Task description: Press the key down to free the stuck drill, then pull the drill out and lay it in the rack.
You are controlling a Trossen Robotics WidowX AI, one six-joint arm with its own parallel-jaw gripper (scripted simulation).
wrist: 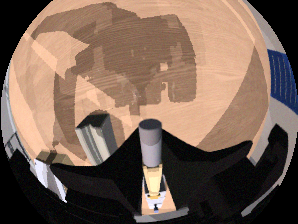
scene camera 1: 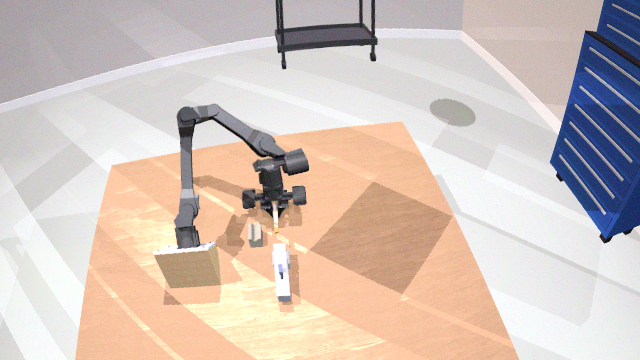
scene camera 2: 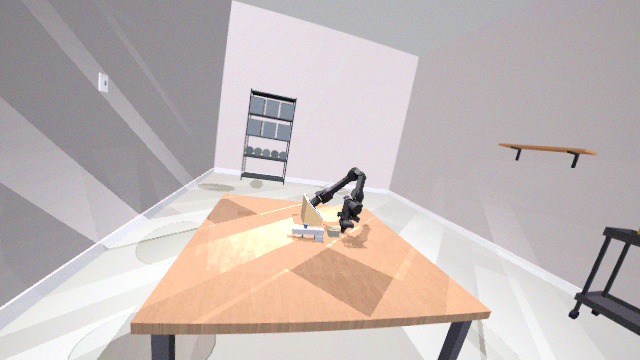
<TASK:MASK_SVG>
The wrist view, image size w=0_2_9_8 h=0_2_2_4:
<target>my gripper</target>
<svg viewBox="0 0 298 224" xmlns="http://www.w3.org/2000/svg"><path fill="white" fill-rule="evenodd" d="M289 136L275 123L267 137L269 144L254 167L247 159L247 153L253 147L251 140L242 141L234 147L205 152L162 129L161 163L169 193L172 193L177 212L189 209L186 216L165 221L134 220L134 216L142 216L144 168L140 128L129 135L116 153L113 152L109 159L102 161L102 164L92 167L76 167L61 163L49 165L56 179L67 186L67 202L49 192L45 185L37 180L29 171L31 165L19 148L9 157L9 165L25 197L49 224L250 224L269 204L279 185L275 185L275 188L255 205L251 213L242 217L242 210L262 197L262 194L265 194L282 176L289 151Z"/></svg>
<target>drill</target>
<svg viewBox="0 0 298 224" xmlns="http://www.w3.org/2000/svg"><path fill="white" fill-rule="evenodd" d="M144 119L138 124L142 149L142 168L144 168L146 184L148 184L149 188L148 198L150 197L150 200L154 200L154 198L161 196L161 193L158 193L158 188L160 188L162 173L162 124L157 119Z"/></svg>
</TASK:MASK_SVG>
